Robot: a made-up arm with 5 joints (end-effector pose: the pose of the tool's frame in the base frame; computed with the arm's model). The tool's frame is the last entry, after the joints.
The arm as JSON. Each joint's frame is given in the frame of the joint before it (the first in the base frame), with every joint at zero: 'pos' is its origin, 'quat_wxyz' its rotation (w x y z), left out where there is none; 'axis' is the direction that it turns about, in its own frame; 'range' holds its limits. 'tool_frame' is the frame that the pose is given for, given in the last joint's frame.
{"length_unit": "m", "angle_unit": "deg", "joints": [
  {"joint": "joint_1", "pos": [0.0, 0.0, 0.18], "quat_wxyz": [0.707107, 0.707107, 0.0, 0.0], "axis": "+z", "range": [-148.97, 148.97]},
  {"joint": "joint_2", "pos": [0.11, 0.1, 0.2], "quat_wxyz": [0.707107, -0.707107, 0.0, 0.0], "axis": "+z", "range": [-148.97, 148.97]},
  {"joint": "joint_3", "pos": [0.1, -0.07, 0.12], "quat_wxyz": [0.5, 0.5, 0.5, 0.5], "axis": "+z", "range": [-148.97, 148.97]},
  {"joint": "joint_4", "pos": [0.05, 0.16, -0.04], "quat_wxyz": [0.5, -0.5, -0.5, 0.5], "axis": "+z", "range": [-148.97, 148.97]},
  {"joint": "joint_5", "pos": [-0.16, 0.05, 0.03], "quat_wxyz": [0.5, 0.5, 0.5, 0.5], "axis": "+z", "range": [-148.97, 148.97]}
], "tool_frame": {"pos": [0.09, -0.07, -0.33], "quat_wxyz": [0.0, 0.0, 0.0, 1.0]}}
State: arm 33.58 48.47 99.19 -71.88 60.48
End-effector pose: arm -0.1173 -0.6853 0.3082 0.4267 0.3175 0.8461 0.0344
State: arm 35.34 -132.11 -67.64 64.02 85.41
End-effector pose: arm -0.4296 -0.3621 0.1390 -0.2501 0.3289 -0.0885 0.9063
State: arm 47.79 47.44 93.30 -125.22 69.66
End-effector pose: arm 0.1599 -0.8139 0.5760 -0.1619 -0.6442 -0.7349 0.1368
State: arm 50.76 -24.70 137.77 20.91 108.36
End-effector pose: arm -0.0993 -0.0675 0.6986 -0.2287 0.9453 -0.2304 0.0313
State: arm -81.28 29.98 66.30 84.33 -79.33
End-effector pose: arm 0.4706 -0.0348 -0.4025 0.1398 0.2716 -0.9010 0.3080
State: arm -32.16 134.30 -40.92 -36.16 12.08
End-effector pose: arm 0.4041 -0.3735 0.0021 -0.1714 -0.0445 0.9041 0.3890
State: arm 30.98 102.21 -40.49 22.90 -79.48
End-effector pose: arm 0.2289 0.0823 0.2245 0.1179 -0.5613 0.2906 0.7659
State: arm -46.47 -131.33 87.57 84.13 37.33
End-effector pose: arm -0.0007 -0.5880 0.5274 -0.6750 -0.5032 -0.4809 0.2448
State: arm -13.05 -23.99 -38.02 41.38 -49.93
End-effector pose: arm 0.3549 -0.4441 0.0419 -0.2705 -0.3032 -0.4118 0.8157
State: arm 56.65 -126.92 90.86 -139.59 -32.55
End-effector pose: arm -0.4504 0.3500 0.1114 0.6291 -0.0975 0.2035 0.7438
